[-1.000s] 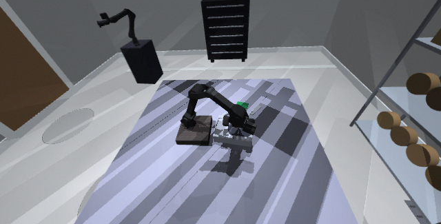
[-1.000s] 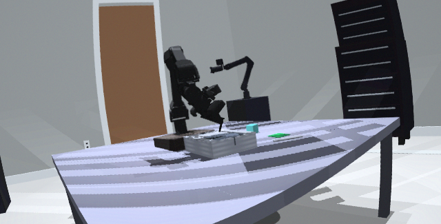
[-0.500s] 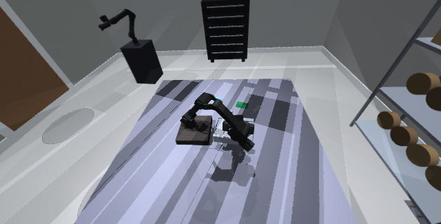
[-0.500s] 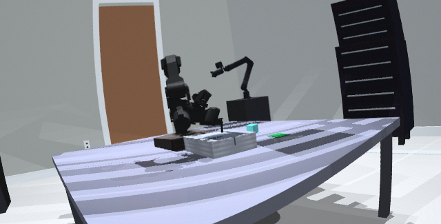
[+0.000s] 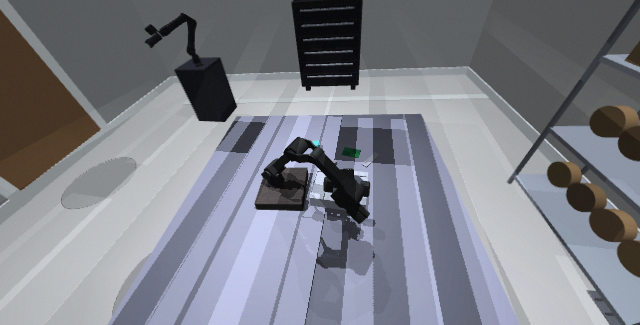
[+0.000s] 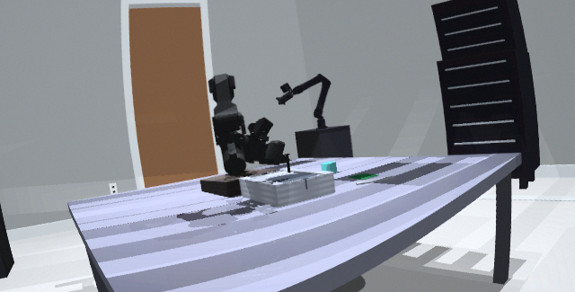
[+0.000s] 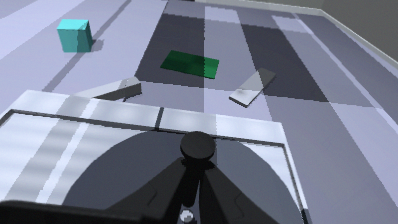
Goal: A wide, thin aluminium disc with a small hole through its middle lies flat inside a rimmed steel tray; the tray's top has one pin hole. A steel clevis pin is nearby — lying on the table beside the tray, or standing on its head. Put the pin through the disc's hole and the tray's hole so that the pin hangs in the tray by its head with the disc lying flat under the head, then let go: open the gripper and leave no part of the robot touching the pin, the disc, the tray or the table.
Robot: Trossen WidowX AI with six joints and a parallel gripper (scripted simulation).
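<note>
Right now the disc is 5 cm below my gripper tip. The rest, counted from my gripper tip: pale flat bar: 24 cm to the left, 11 cm ahead, 10 cm below; then steel tray: 6 cm below, 4 cm behind; then clevis pin: 1 cm below.
</note>
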